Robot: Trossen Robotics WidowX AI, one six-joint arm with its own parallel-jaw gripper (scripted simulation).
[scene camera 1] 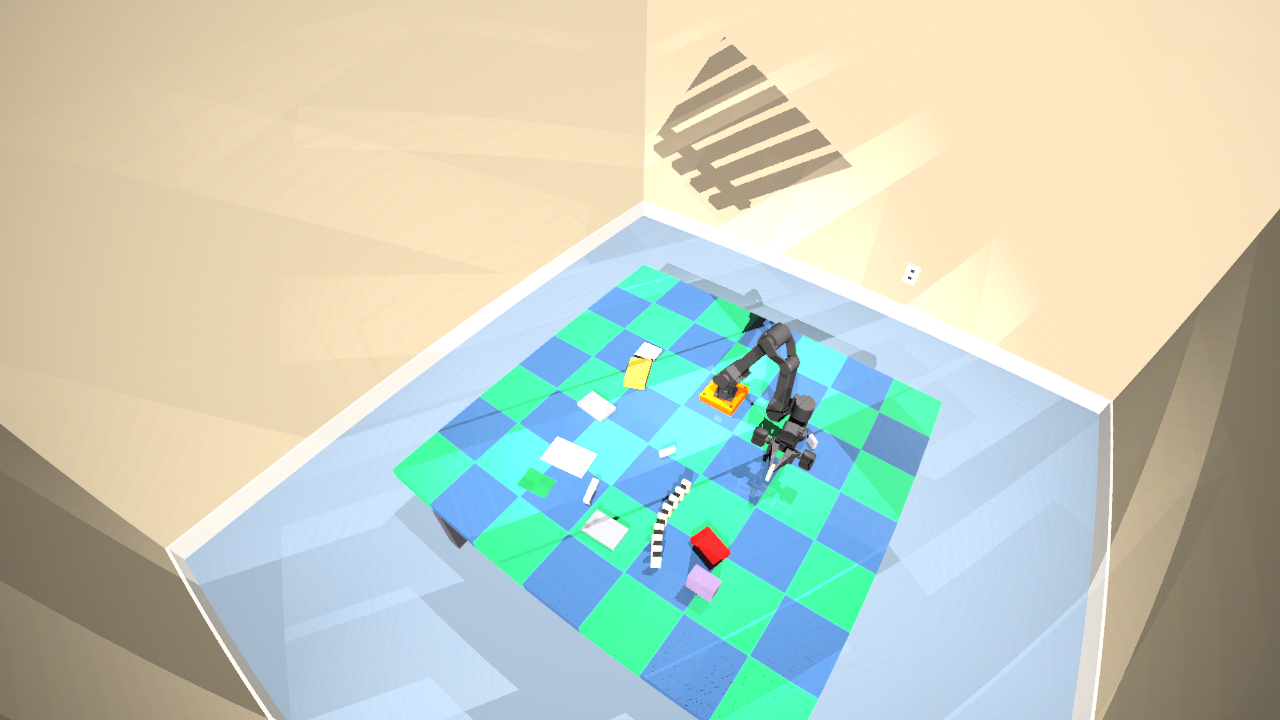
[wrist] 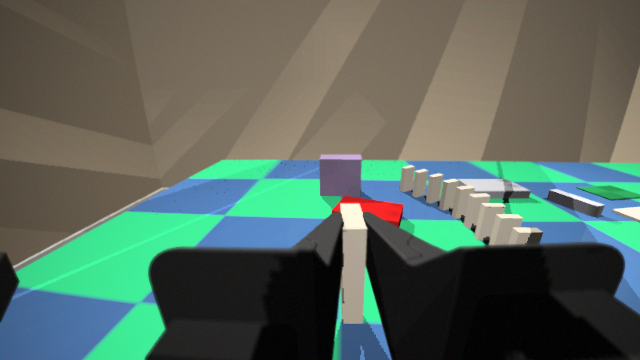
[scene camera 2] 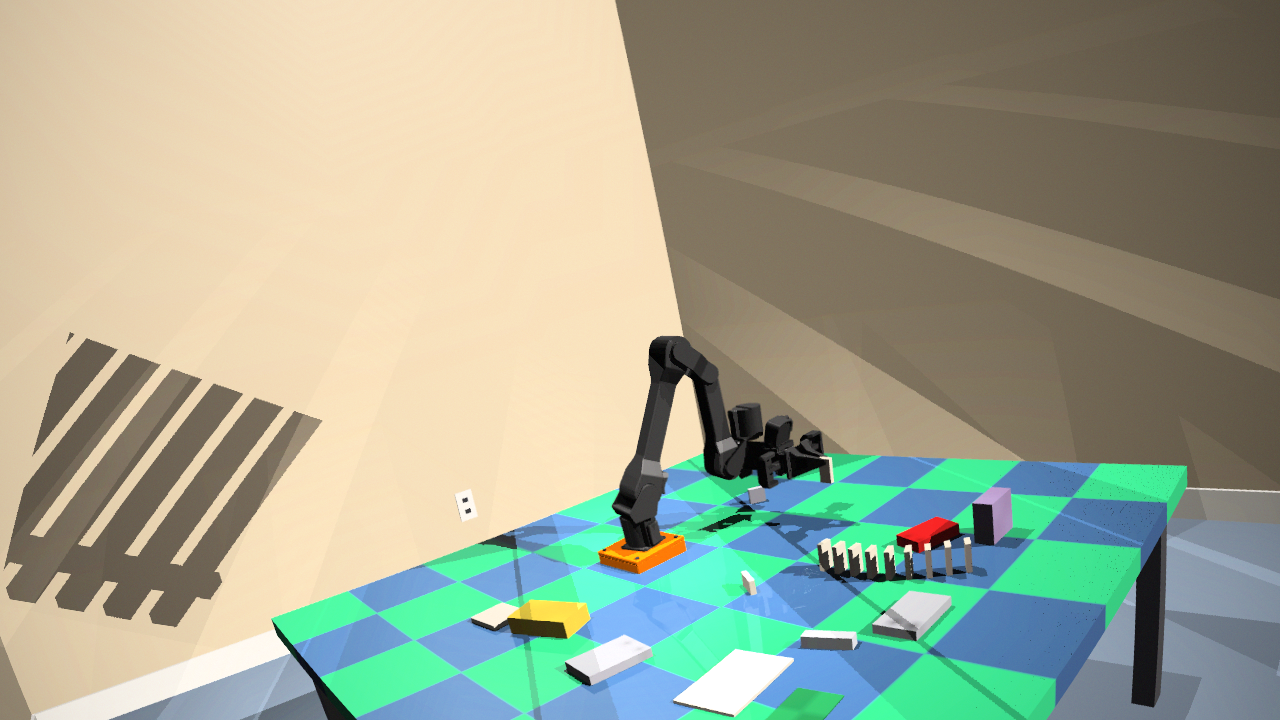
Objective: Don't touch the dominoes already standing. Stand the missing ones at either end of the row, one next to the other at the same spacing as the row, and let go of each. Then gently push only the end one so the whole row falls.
Labels:
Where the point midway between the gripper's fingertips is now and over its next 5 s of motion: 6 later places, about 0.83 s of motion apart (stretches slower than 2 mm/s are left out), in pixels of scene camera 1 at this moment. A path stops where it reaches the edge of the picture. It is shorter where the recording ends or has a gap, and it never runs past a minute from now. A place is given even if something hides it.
The gripper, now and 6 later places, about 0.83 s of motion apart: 770, 470; 766, 469; 760, 481; 764, 474; 779, 510; 764, 471; 760, 483

